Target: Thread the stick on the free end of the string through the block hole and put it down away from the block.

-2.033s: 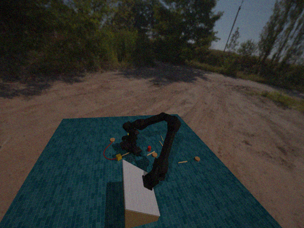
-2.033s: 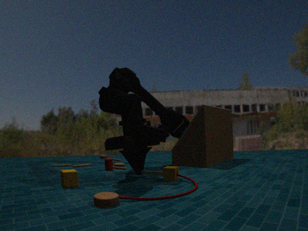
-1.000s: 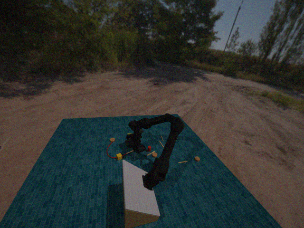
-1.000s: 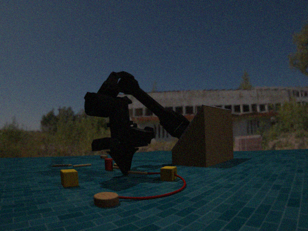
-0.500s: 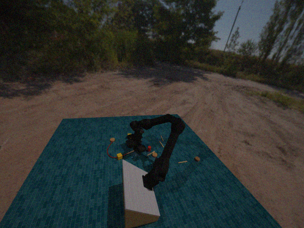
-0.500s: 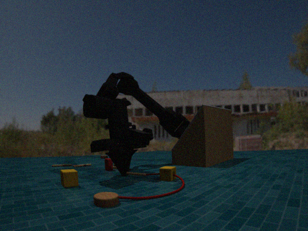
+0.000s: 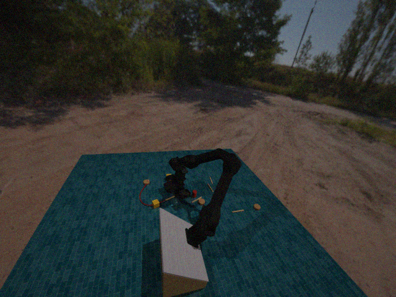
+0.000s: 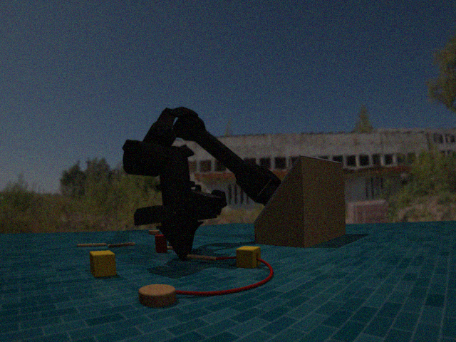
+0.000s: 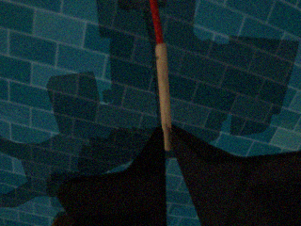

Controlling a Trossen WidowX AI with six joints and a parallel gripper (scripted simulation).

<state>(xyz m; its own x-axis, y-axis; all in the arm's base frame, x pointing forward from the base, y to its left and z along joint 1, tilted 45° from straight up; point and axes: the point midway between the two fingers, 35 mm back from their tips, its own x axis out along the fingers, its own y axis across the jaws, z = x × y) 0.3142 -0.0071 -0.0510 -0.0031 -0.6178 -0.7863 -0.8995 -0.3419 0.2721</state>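
The thin wooden stick lies 4 cm to the left of my gripper tip, 2 cm behind it and 1 cm above it. Also, from my gripper tip: red cylinder: 11 cm to the right, 2 cm above.
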